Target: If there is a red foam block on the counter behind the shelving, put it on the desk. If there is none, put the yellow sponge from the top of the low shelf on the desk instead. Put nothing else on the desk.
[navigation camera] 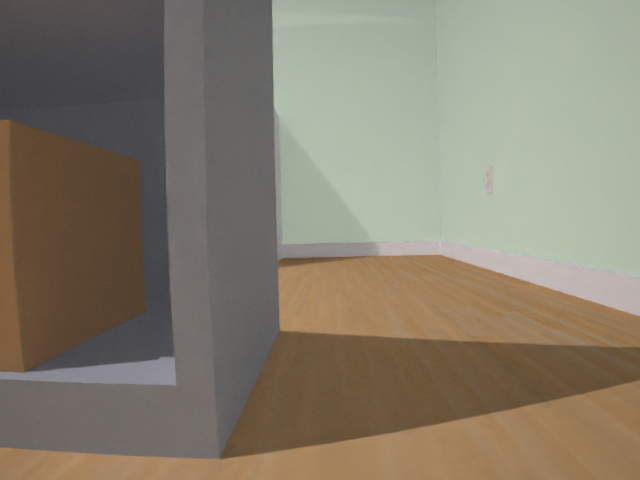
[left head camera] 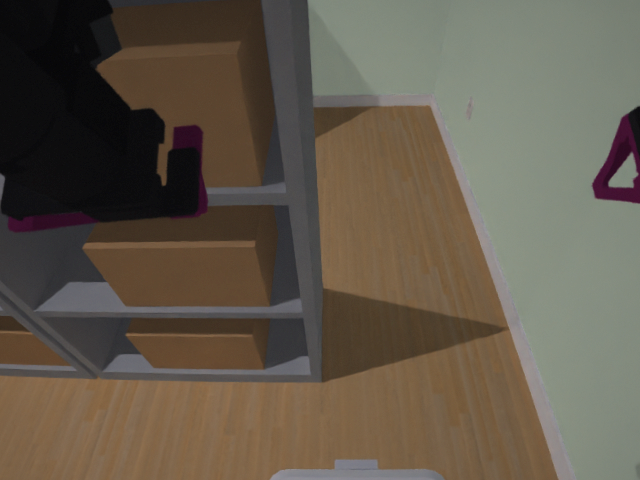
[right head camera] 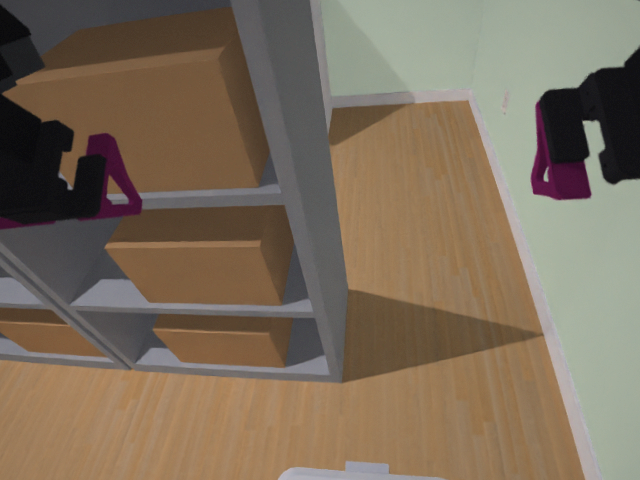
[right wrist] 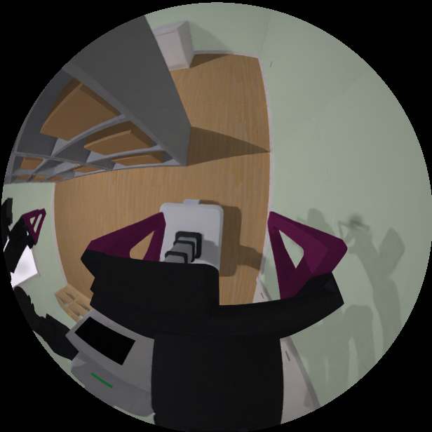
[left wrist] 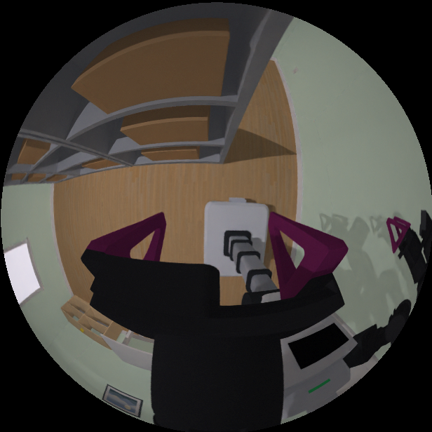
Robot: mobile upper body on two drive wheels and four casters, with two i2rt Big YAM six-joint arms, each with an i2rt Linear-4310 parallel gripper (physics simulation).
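Frame: origin at the left arm's base, x ahead, y left, z up, level; centimetres.
Seen in the pictures: left gripper, fingertip midpoint: point(left head camera: 152, 209) point(right head camera: 96, 212); right gripper, fingertip midpoint: point(right head camera: 595, 182).
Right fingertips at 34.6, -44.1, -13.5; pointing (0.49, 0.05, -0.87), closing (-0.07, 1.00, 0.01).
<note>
A point is followed by its place in that frame, as x, y, z.
My left gripper point(left wrist: 216, 217) is open and empty, in front of the grey shelving point(left head camera: 297, 155) {67.6, -10.2, -33.0} point(right head camera: 289, 155) {67.6, -10.8, -32.8} point(left wrist: 234, 117) point(navigation camera: 237, 232) {79.1, -11.1, -119.1}. My right gripper point(right wrist: 216, 217) is open and empty, near the green wall. Behind the shelving, a white cabinet point(right wrist: 175, 50) stands partly hidden in the right wrist view; it may be the counter, and its top is too small to read. No red block shows. A low wooden shelf point(left wrist: 115, 331) stands far off, with a small yellow spot point(left wrist: 82, 330) point(right wrist: 70, 315) at it, perhaps the sponge. The desk cannot be made out for certain.
Brown boxes point(left head camera: 180, 273) {69.7, 24.3, -71.1} point(right head camera: 201, 271) {69.6, 21.9, -70.8} fill shelving compartments. A passage of wooden floor point(left head camera: 382, 206) {168.8, -44.8, -140.9} point(navigation camera: 361, 289) {161.1, -32.4, -141.0} runs between the shelving's end and the right wall point(left head camera: 542, 155) {125.0, -94.1, -75.2} point(navigation camera: 542, 103) {159.3, -94.2, -80.1}. White furniture point(left wrist: 127, 352) stands beside the low shelf. My white base point(left wrist: 220, 220) is below the grippers.
</note>
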